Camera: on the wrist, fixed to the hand. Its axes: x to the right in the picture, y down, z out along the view.
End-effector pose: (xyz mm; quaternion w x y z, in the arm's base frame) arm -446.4 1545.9 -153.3 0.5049 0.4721 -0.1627 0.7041
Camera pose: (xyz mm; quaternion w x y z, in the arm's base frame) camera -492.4 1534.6 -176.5 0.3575 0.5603 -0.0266 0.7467
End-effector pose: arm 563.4 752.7 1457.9 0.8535 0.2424 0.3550 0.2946
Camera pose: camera 517.0 769.9 1476.2 0.7649 0.4372 0.4011 0.2508
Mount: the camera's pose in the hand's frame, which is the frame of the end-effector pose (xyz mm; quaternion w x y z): -23.5 38.9 -26.7 0.9751 0.2169 0.0028 0.0467
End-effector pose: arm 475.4 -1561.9 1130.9 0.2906 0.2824 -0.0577 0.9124
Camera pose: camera 456.4 -1598.5 1098.0 0.1797 0.3331 0.1293 0.9165
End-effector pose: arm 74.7 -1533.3 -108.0 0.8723 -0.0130 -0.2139 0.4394
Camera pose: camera 43.1 -1523.2 -148.9 0.8335 0.1653 -0.1102 0.5156
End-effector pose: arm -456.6 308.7 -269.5 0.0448 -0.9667 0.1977 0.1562
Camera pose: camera -484.9 277.7 -237.7 0.2455 -0.9241 0.2719 0.1088
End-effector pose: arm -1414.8 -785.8 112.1 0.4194 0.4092 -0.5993 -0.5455
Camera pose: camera -1383.4 -769.1 151.0 0.3473 0.4635 -0.7206 -0.3812
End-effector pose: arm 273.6 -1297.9 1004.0 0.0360 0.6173 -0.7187 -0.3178
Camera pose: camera 257.4 -1286.1 1052.7 0.0819 -0.5771 0.7985 0.1506
